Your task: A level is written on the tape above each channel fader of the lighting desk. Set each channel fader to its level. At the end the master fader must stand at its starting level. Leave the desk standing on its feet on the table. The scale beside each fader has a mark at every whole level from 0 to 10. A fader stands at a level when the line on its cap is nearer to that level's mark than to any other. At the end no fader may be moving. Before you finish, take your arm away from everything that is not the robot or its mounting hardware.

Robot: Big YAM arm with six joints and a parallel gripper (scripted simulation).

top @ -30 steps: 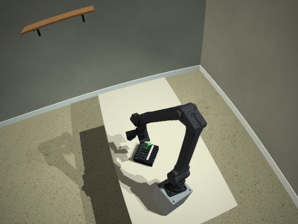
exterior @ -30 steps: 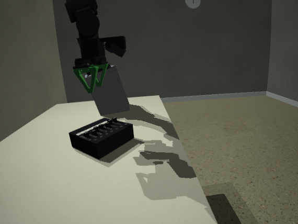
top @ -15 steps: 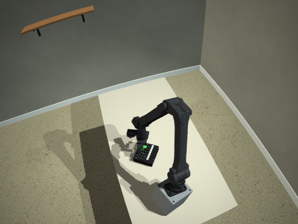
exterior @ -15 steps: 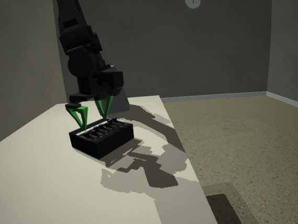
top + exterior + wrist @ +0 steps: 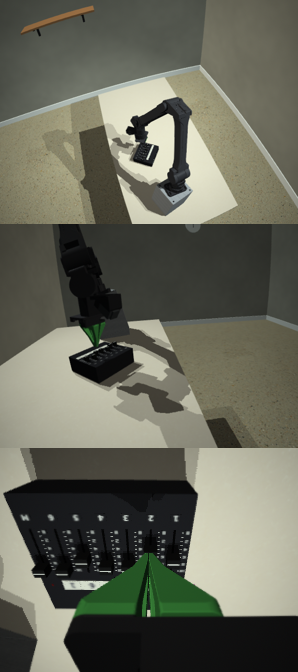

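Right now my hand is 10 mm past the channel 2 fader, 10 mm to the left of it and 40 mm above it. The rest, counted from my hand: master fader cap (110 mm behind, 50 mm to the left, 40 mm below); channel 1 fader cap (30 mm to the right, 40 mm below).
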